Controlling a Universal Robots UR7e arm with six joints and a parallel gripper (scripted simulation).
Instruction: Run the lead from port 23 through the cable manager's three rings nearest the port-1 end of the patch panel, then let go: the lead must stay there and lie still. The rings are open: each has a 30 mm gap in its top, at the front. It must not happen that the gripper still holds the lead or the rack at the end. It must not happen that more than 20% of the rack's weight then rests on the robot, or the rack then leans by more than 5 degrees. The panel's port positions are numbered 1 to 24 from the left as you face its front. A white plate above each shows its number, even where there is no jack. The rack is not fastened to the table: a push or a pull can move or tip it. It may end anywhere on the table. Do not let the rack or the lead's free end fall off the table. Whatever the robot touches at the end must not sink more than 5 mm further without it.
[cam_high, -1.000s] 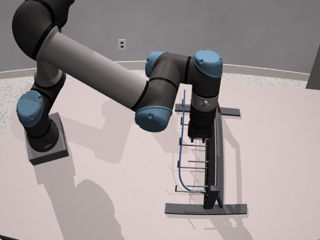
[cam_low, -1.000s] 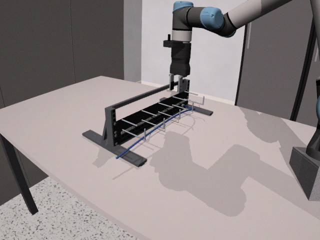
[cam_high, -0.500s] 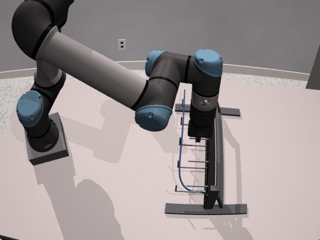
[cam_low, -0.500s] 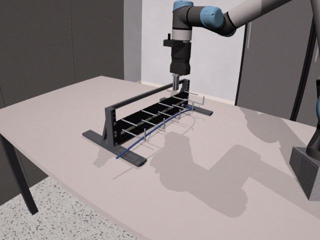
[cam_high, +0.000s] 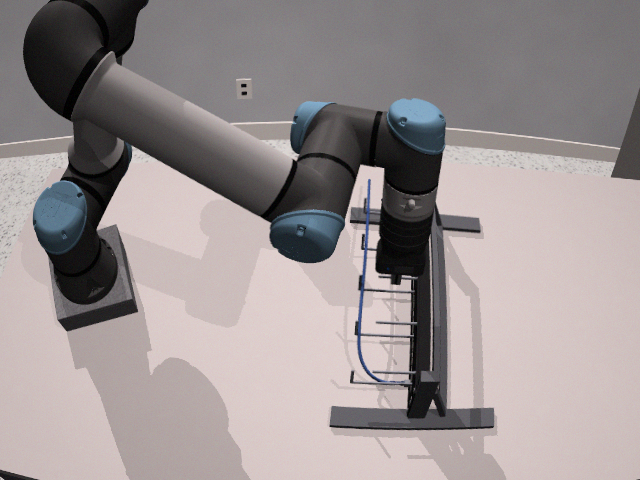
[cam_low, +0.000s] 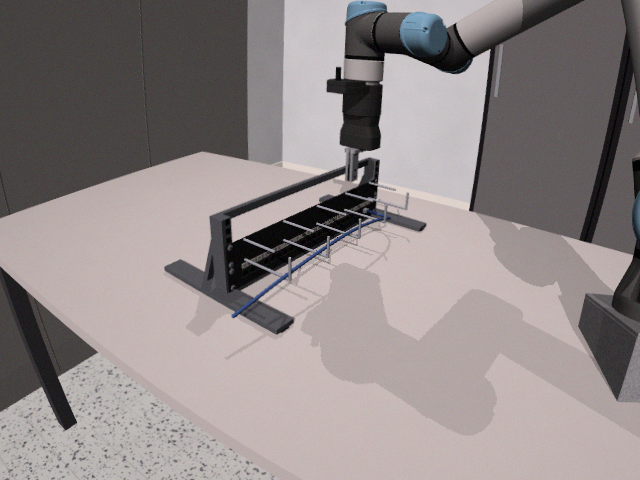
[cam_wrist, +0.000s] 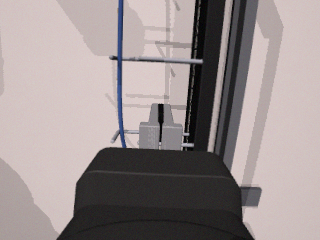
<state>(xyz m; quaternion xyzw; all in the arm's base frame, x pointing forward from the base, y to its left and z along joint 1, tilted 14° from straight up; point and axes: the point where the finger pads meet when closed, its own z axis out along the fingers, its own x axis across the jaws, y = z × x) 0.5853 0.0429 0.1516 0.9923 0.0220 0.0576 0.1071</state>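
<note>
Right now the rack is 10 cm below my hand, 6 cm ahead of it and 5 cm to the left of it.
</note>
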